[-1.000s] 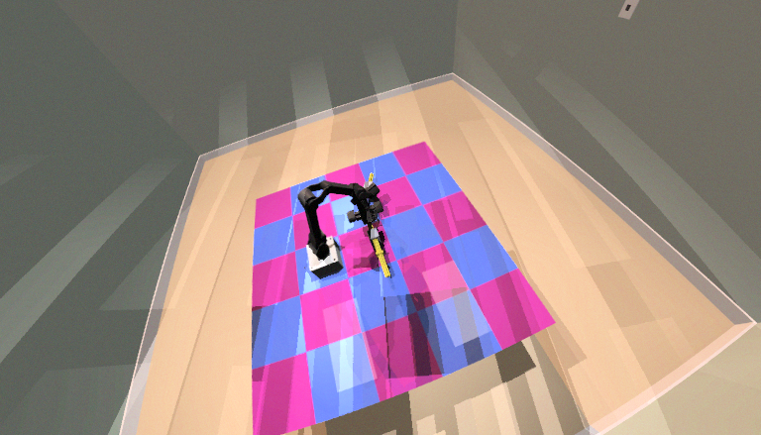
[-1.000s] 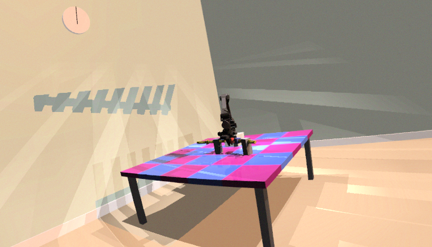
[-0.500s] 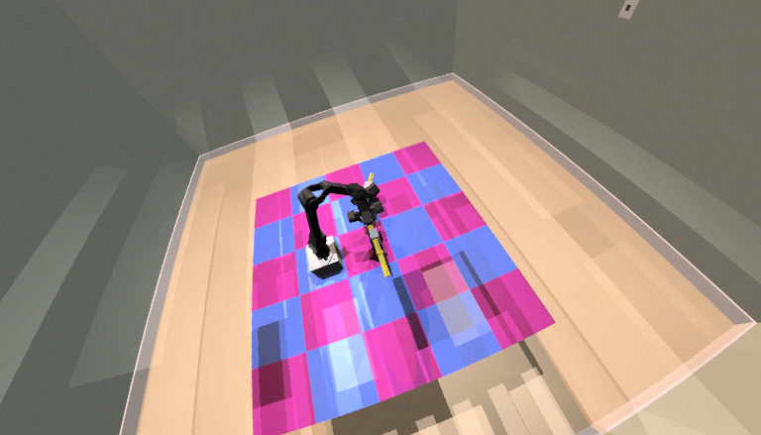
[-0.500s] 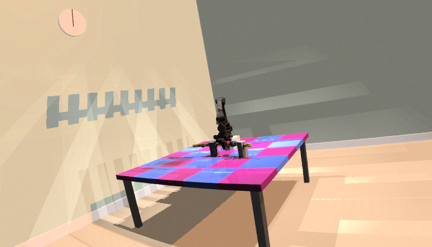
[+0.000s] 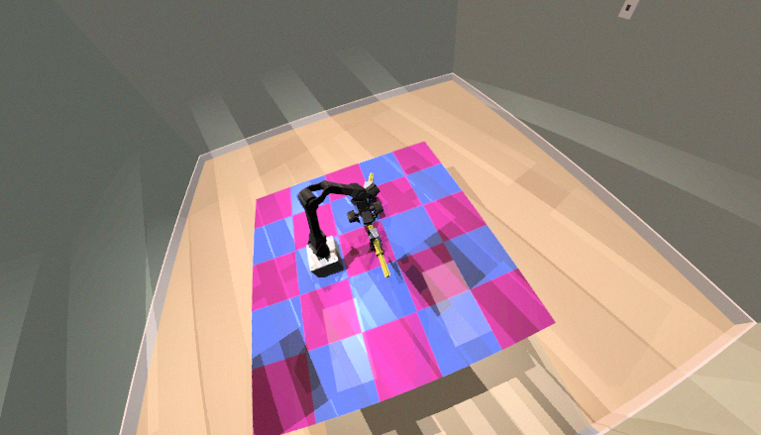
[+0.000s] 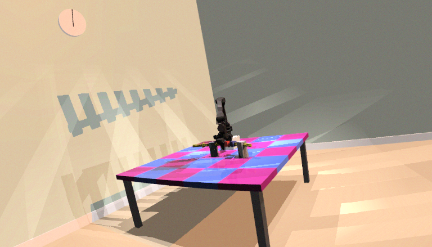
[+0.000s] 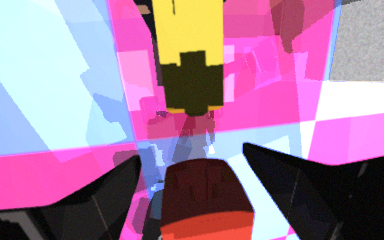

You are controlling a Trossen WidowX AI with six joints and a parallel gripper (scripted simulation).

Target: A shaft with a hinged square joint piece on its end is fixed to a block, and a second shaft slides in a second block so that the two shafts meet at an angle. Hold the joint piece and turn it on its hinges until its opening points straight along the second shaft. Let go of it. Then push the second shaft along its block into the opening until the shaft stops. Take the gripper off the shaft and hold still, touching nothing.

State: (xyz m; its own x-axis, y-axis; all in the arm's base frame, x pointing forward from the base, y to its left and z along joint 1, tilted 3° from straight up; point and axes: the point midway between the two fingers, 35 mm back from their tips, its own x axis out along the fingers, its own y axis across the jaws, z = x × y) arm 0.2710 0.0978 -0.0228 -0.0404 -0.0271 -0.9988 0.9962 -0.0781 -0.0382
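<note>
The red-orange joint piece lies 40 mm above my gripper tip and 20 mm to the left of it.
</note>
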